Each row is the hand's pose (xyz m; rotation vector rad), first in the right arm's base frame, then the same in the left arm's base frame.
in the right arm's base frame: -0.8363 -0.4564 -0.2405 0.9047 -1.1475 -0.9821
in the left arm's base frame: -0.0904 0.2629 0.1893 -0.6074 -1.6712 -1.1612
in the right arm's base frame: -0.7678 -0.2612 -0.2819 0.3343 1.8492 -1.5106
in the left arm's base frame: 0.0502 0.2199 0.0380 -0.7520 -0.8611 2.8457
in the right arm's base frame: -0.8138 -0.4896 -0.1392 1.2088 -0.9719 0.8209
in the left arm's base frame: -0.0447 0.2906 0.2842 -0.0600 -0.7643 0.1605
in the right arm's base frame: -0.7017 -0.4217 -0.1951 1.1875 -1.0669 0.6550
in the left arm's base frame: 0.0245 0.1804 0.2263 -0.1409 -0.8907 0.0763
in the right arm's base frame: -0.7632 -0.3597 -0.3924 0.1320 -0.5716 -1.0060
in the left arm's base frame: -0.0749 0.1406 0.0390 -1.1717 -0.8469 -1.6512
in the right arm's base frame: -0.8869 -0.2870 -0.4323 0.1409 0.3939 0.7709
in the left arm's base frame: -0.1099 0.2365 -0.0695 -0.3844 0.7452 -0.5127
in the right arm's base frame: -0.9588 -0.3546 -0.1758 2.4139 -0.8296 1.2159
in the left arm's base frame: -0.0469 0.4173 0.1276 1.0687 -0.9940 0.6172
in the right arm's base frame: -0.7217 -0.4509 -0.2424 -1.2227 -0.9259 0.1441
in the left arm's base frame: -0.0312 0.1672 0.2119 -2.3129 0.1372 -0.1920
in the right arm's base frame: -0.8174 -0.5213 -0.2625 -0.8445 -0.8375 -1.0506
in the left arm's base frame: -0.1366 0.2238 0.2266 -2.2783 -0.6182 -1.4422
